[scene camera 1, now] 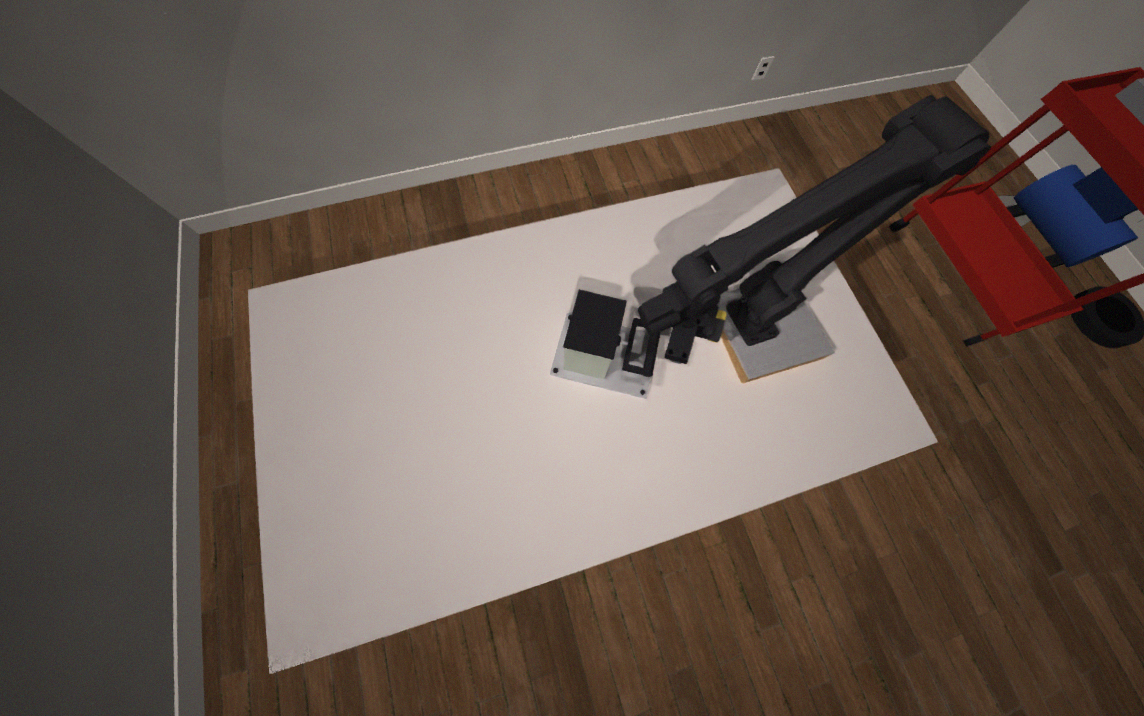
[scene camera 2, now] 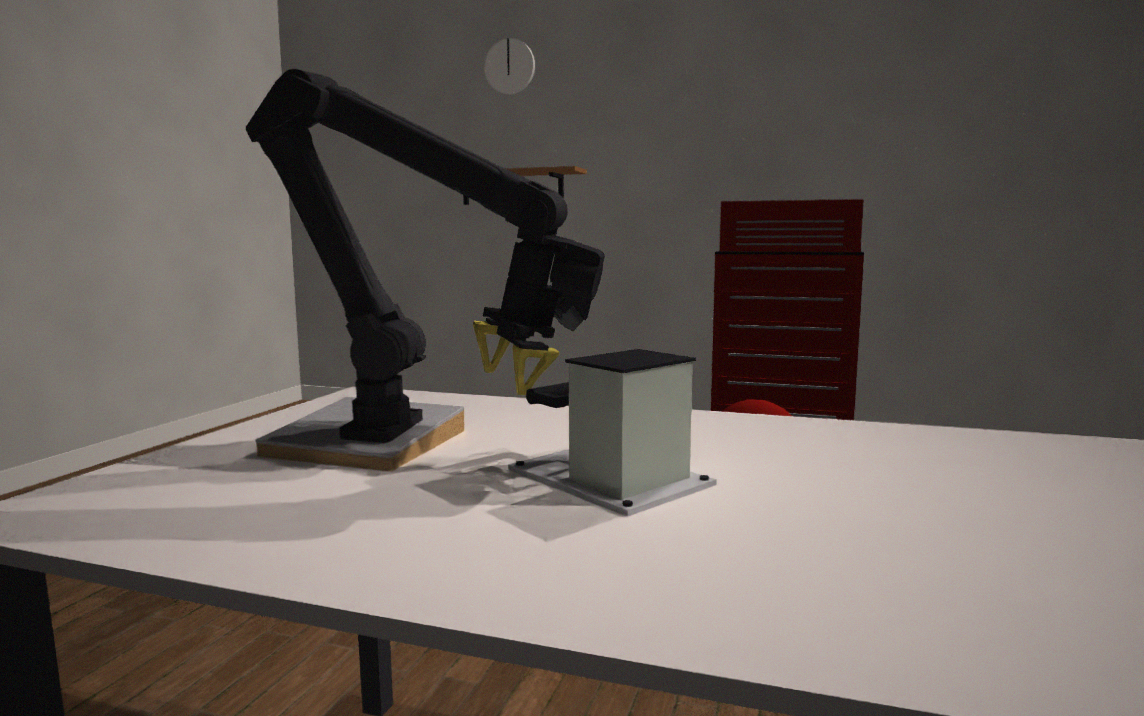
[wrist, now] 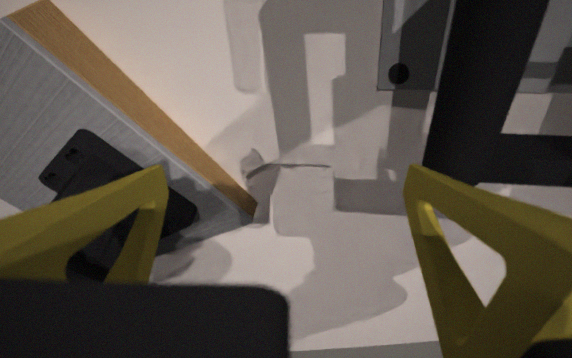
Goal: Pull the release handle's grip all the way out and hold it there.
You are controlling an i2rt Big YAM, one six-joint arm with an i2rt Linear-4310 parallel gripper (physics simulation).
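Observation:
The release handle's grip is a black rectangular loop. It stands out from the side of a pale green box with a black lid, on the side facing the arm's base. The box stands on a grey plate. My gripper is open, with nothing between its yellow fingers. Its tips point down beside the grip, on the arm-base side. In the wrist view the right fingertip shows close to the grip's lower corner. The arm hides the fingers in scene camera 1.
The arm's base stands on a grey-topped wooden board on the white table. A red cart stands beyond the table's end. A red tool cabinet stands behind the table.

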